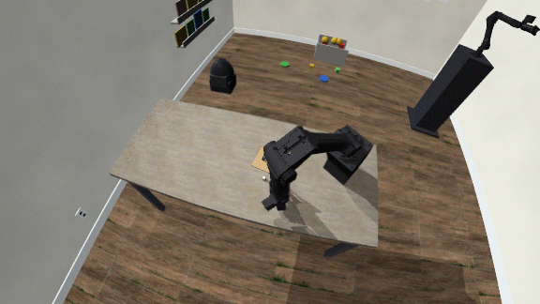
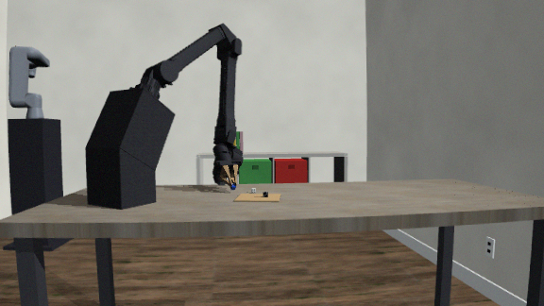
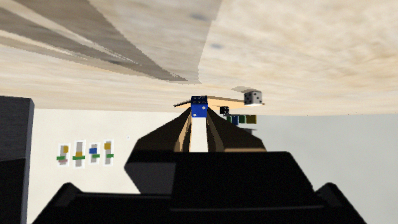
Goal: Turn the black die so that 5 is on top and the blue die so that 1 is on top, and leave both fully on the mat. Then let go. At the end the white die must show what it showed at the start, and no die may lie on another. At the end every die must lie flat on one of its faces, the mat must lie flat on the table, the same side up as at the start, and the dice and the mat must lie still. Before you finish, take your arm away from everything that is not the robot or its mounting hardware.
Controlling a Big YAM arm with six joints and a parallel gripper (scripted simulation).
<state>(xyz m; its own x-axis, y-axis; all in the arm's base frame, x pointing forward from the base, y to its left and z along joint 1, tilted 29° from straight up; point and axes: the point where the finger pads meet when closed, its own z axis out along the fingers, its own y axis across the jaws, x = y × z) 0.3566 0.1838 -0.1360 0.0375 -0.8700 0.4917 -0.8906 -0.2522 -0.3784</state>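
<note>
Right now the blue die is 10 mm below my hand. The rest, counted from my hand: black die (120 mm to the right, 110 mm ahead, 20 mm below); white die (70 mm ahead, 20 mm below); tan mat (120 mm to the right, 90 mm ahead, 30 mm below).
</note>
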